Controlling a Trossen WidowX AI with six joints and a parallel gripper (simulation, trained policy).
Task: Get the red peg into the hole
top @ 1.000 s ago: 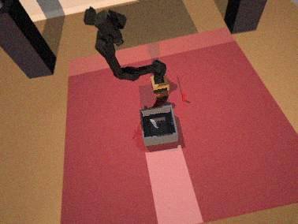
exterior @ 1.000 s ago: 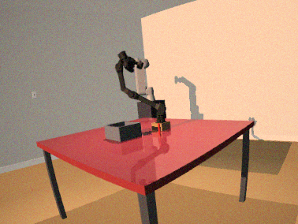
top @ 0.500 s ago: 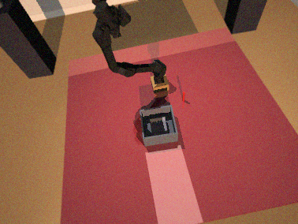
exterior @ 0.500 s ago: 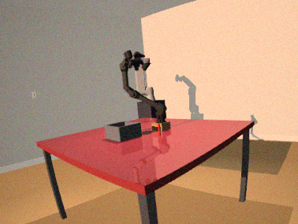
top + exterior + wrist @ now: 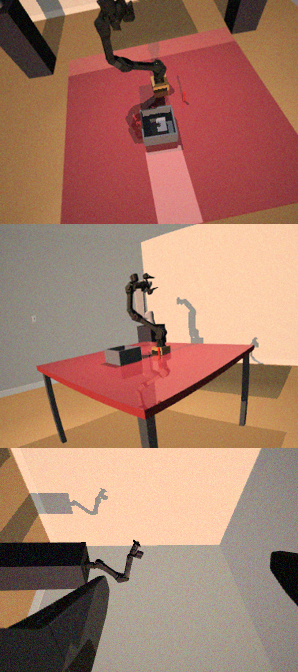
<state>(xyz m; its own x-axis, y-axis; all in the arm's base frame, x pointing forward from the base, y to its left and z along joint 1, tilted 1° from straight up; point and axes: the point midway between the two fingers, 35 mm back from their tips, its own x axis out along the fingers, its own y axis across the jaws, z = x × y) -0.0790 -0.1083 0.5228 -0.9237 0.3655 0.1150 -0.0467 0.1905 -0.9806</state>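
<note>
Right now my gripper tip is 280 mm short of the red peg, 240 mm to the right of it and 540 mm above it. Also, from my gripper tip: grey plate: 460 mm ahead, 50 mm to the left, 530 mm below; then grey box: 460 mm ahead, 50 mm to the left, 550 mm below.
</note>
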